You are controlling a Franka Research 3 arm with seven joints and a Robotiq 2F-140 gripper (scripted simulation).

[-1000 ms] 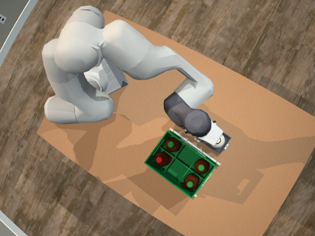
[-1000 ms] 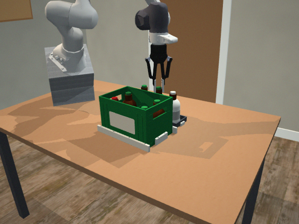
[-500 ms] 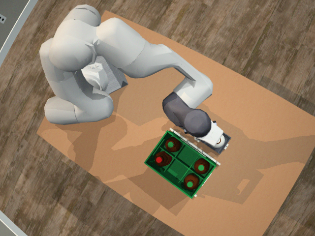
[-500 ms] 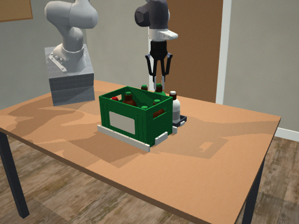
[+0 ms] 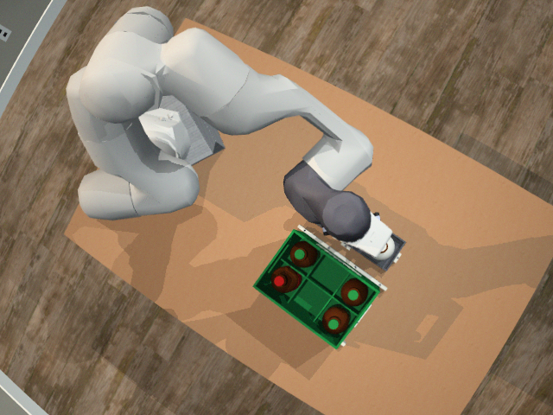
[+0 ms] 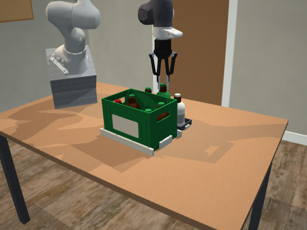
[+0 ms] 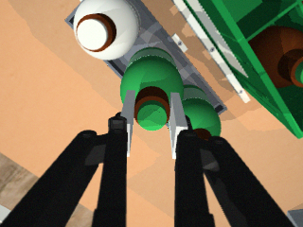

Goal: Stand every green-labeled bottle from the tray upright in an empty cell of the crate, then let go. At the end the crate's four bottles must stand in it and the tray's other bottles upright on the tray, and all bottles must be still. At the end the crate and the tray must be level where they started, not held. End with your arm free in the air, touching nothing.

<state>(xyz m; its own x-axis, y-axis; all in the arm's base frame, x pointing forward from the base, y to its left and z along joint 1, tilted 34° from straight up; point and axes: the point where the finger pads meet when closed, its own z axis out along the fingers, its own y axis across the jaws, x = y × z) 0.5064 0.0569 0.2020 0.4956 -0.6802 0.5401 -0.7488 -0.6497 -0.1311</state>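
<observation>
Right now the white-labeled bottle is 8 cm ahead of my hand, 2 cm to the right of it and 12 cm below it. Also, from my hand: grey tray 19 cm below; green crate 3 cm behind, 18 cm to the right, 12 cm below.
</observation>
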